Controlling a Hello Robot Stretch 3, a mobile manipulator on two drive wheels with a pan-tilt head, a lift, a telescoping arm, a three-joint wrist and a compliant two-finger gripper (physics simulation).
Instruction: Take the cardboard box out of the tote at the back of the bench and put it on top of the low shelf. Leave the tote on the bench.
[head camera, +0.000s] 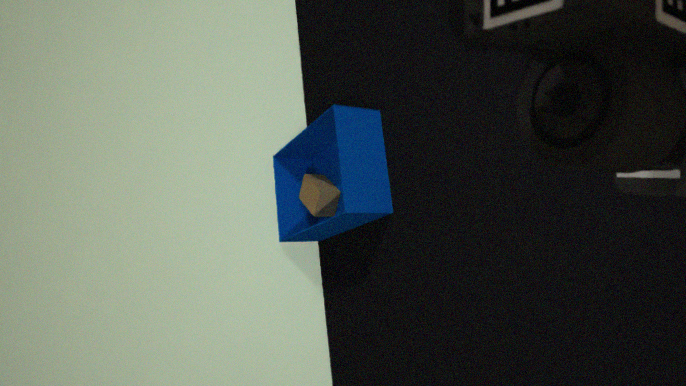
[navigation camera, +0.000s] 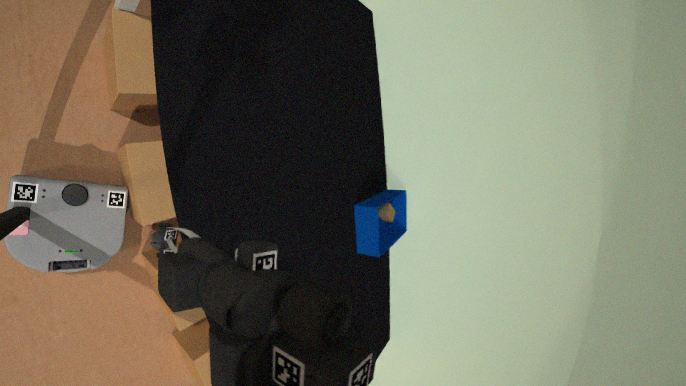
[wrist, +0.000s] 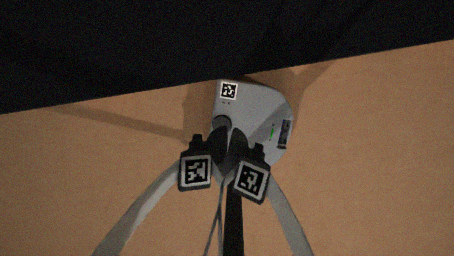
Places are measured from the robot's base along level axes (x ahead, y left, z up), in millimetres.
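Where they show: gripper, fingertip midpoint: (navigation camera: 161, 238) (wrist: 227, 144); robot's base, link origin: (navigation camera: 75, 193) (wrist: 224, 117).
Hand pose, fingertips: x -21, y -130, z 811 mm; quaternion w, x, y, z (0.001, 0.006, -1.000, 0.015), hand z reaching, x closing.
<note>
Things, the pixels of their top centre, and the offset from my fingertips. Level surfaces: height alone.
- blue tote, top centre: (head camera: 303, 180) (navigation camera: 394, 220) 41 mm ahead, 835 mm right, 52 mm up
- black bench, surface height: 48 mm down
- small tan cardboard box, top centre: (head camera: 308, 194) (navigation camera: 391, 212) 73 mm ahead, 906 mm right, 5 mm up
- orange-brown floor, surface height: 810 mm down
The blue tote (head camera: 364, 160) (navigation camera: 369, 231) stands open-topped at the back edge of the black bench (head camera: 450, 300) (navigation camera: 275, 125) (wrist: 125, 45), against the pale wall. The small tan cardboard box (head camera: 318, 196) (navigation camera: 386, 213) sits tilted inside the tote; its lower part is hidden. My gripper (navigation camera: 159, 239) (wrist: 227, 144) is shut and empty, with its rubber tips together. It is near the front edge of the bench in the navigation view, well apart from the tote, and above my base in the wrist view. The low shelf is not recognizable in these views.
My grey base (navigation camera: 100, 225) (wrist: 255, 110) stands on the orange-brown floor (navigation camera: 75, 320) (wrist: 360, 175) in front of the bench. Several tan blocks, one of them a tan block (navigation camera: 135, 55), line the bench's front side. The pale wall (head camera: 150, 200) (navigation camera: 500, 150) rises behind the bench.
</note>
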